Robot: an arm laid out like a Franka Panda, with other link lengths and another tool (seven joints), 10 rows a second.
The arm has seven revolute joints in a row. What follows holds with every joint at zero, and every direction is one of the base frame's.
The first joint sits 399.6 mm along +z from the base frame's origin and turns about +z.
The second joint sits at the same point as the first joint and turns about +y.
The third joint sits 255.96 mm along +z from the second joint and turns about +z.
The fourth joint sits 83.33 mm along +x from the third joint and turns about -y.
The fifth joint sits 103.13 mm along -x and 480 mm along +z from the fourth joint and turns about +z.
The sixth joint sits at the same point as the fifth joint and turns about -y.
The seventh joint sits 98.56 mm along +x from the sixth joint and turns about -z.
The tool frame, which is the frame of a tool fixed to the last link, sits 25 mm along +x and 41 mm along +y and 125.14 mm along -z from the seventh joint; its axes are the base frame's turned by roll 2.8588, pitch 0 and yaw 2.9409 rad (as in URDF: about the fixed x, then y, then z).
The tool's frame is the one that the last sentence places.
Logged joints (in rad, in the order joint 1, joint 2, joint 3, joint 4, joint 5, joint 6, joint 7), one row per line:
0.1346 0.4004 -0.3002 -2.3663 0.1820 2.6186 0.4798
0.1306 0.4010 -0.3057 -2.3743 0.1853 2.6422 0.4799
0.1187 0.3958 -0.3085 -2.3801 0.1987 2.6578 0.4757
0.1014 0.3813 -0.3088 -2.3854 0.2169 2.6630 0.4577
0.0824 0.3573 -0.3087 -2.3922 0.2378 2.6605 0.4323
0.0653 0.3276 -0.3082 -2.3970 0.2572 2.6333 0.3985
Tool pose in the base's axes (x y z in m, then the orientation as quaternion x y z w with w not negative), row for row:
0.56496 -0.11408 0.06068 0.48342 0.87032 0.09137 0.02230
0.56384 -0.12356 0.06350 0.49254 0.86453 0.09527 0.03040
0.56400 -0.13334 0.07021 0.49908 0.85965 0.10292 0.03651
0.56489 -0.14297 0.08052 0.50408 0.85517 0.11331 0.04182
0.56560 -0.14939 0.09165 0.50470 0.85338 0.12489 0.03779
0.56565 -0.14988 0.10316 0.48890 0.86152 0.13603 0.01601
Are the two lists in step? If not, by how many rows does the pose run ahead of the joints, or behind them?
The pose runs 1 row ahead of the joints: the pose in row i belongs to the joints in row i + 1.
